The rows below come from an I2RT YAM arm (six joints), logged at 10 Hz.
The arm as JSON. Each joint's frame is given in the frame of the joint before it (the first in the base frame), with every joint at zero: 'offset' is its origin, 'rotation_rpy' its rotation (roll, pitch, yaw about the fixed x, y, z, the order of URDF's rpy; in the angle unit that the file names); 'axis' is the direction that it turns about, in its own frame. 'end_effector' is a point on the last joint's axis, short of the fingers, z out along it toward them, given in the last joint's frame.
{
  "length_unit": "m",
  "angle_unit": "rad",
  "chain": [
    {
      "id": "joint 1",
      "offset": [
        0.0,
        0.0,
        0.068
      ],
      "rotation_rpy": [
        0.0,
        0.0,
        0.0
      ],
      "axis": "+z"
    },
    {
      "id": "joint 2",
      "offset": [
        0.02,
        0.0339,
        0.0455
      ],
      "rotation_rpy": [
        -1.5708,
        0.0,
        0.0
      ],
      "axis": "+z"
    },
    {
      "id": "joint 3",
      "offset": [
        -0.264,
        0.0,
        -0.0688
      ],
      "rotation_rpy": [
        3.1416,
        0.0,
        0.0
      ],
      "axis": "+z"
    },
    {
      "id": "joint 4",
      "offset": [
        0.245,
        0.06,
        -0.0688
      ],
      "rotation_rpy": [
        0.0,
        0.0,
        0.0
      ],
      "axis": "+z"
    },
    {
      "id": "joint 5",
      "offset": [
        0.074,
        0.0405,
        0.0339
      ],
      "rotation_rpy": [
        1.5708,
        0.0,
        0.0
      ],
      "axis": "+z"
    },
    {
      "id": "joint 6",
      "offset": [
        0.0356,
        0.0,
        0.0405
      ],
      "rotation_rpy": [
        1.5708,
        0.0,
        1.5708
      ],
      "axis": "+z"
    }
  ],
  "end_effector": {
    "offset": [
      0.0,
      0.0,
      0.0
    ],
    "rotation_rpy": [
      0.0,
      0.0,
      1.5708
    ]
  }
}
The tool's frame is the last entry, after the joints.
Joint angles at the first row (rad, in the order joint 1, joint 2, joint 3, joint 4, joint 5, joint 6):
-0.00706, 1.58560, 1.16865, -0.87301, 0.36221, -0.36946
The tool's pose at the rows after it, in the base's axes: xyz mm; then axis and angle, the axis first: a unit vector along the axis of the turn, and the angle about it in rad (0 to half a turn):
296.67 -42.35 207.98 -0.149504 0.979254 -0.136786 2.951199
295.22 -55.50 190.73 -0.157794 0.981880 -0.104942 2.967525
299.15 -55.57 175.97 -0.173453 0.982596 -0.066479 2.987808
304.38 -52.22 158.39 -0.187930 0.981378 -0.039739 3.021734
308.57 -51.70 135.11 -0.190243 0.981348 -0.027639 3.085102
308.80 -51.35 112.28 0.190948 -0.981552 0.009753 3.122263
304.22 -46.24 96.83 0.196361 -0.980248 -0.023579 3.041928
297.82 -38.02 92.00 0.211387 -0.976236 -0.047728 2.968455
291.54 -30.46 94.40 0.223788 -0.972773 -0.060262 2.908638
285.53 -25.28 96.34 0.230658 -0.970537 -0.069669 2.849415
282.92 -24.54 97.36 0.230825 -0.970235 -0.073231 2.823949
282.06 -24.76 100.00 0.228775 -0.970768 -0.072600 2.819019
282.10 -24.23 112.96 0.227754 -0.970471 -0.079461 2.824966
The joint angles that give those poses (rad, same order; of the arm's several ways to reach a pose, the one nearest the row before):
-0.11693, 1.59971, 1.10189, -0.81236, 0.21076, -0.44767
-0.16917, 1.63061, 1.06756, -0.77345, 0.14096, -0.50449
-0.17530, 1.68022, 1.06491, -0.76506, 0.07152, -0.53160
-0.16614, 1.74203, 1.06491, -0.75361, 0.03261, -0.54686
-0.16233, 1.82250, 1.06487, -0.74100, 0.03223, -0.54648
-0.16193, 1.90032, 1.06490, -0.74675, 0.02499, -0.54608
-0.15200, 1.95450, 1.06491, -0.79100, -0.01011, -0.54798
-0.13065, 1.97508, 1.06450, -0.85547, -0.03109, -0.56019
-0.10852, 1.97242, 1.06450, -0.92259, -0.03643, -0.56553
-0.09287, 1.97244, 1.06453, -0.98440, -0.03682, -0.56552
-0.09099, 1.97244, 1.06491, -1.01110, -0.03567, -0.56440
-0.09175, 1.96519, 1.06642, -1.02406, -0.03338, -0.56058
-0.09174, 1.93466, 1.08511, -1.07213, -0.04826, -0.56134

